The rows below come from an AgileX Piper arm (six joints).
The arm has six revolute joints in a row. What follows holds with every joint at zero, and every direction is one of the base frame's. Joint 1 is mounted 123.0 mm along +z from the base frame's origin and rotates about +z. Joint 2 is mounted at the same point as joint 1 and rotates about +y. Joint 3 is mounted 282.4 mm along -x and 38.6 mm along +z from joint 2 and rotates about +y. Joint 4 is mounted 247.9 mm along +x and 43.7 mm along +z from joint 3 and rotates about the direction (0.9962, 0, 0.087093). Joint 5 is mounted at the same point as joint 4 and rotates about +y. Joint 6 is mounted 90.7 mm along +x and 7.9 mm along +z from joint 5 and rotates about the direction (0.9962, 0, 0.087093). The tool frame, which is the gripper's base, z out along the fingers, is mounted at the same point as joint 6; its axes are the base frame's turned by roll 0.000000, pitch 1.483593 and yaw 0.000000 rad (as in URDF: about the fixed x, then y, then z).
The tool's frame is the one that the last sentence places.
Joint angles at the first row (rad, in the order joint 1, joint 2, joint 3, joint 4, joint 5, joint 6):
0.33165, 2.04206, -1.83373, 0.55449, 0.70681, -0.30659
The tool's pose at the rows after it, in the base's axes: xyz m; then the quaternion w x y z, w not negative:
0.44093, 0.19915, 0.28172, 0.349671, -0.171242, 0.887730, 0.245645
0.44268, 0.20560, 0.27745, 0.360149, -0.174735, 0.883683, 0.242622
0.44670, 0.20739, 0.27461, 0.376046, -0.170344, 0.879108, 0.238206
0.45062, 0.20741, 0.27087, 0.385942, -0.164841, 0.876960, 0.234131
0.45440, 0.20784, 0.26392, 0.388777, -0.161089, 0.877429, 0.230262
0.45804, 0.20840, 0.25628, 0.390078, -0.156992, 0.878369, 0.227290
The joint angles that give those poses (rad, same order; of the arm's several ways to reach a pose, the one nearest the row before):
0.36212, 2.06502, -1.83581, 0.55694, 0.67353, -0.32211
0.37634, 2.07776, -1.83582, 0.55503, 0.63615, -0.33059
0.38056, 2.08859, -1.83582, 0.55343, 0.58985, -0.33471
0.38054, 2.09979, -1.83583, 0.55103, 0.55672, -0.33472
0.38054, 2.11619, -1.83583, 0.54865, 0.53437, -0.33471
0.38056, 2.13373, -1.83580, 0.54865, 0.51398, -0.33471

